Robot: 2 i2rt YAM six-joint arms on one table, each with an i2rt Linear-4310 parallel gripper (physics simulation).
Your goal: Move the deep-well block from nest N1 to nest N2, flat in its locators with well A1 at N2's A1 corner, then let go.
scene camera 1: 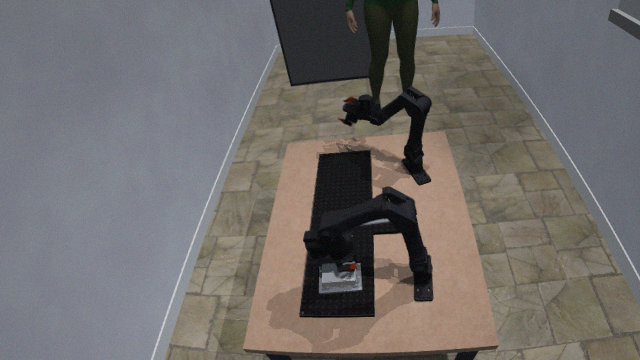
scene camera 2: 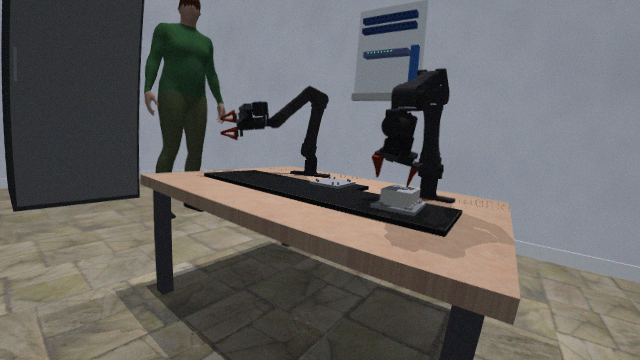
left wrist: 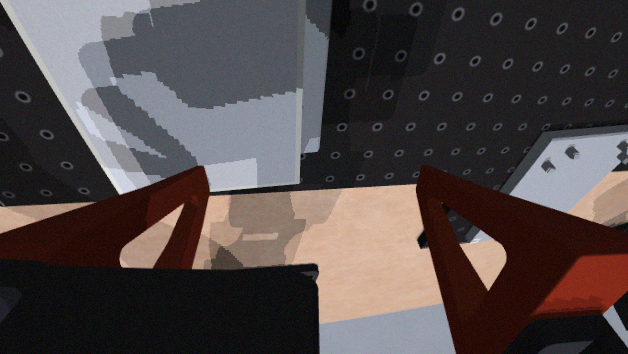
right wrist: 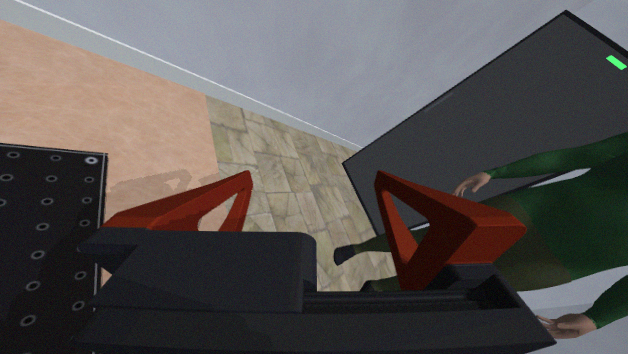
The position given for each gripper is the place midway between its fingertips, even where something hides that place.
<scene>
The left gripper (left wrist: 312,177) is open and touches a pale grey block (left wrist: 152,95). The right gripper (right wrist: 313,177) is open, with nothing in its grasp.
</scene>
